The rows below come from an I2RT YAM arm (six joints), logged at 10 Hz.
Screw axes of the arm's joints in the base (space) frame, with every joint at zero. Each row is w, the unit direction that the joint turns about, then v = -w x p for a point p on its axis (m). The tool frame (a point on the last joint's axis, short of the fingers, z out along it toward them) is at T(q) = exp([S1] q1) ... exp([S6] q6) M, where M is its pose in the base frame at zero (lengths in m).
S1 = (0, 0, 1, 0, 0, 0)
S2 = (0, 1, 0, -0.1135, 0, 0.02)
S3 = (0, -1, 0, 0.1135, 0, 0.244)
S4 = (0, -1, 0, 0.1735, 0, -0.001)
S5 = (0, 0, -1, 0, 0.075, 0)
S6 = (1, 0, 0, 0, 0.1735, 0)
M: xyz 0.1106 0 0.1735 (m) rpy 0 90 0 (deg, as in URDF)
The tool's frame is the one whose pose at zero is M.
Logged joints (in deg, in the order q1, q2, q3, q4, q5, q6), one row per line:
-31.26 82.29 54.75 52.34 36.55 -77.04
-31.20 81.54 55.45 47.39 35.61 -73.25
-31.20 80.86 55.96 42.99 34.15 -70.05
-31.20 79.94 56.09 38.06 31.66 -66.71
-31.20 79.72 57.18 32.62 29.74 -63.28
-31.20 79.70 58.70 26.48 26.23 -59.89
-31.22 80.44 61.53 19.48 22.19 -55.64
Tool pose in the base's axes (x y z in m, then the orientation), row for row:
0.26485 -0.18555 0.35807 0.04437 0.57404 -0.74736 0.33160
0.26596 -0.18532 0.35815 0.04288 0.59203 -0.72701 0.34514
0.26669 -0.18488 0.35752 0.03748 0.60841 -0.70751 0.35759
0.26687 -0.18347 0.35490 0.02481 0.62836 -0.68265 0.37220
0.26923 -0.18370 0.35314 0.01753 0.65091 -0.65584 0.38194
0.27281 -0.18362 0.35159 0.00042 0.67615 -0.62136 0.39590
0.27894 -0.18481 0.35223 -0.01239 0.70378 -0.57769 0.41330
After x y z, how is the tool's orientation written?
As a quaternion, x y z w.
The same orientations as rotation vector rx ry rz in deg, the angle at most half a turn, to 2 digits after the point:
6.64 85.96 -111.91
6.38 88.07 -108.15
5.54 89.97 -104.62
3.64 92.27 -100.25
2.56 95.15 -95.87
0.06 98.19 -90.23
-1.78 101.38 -83.22

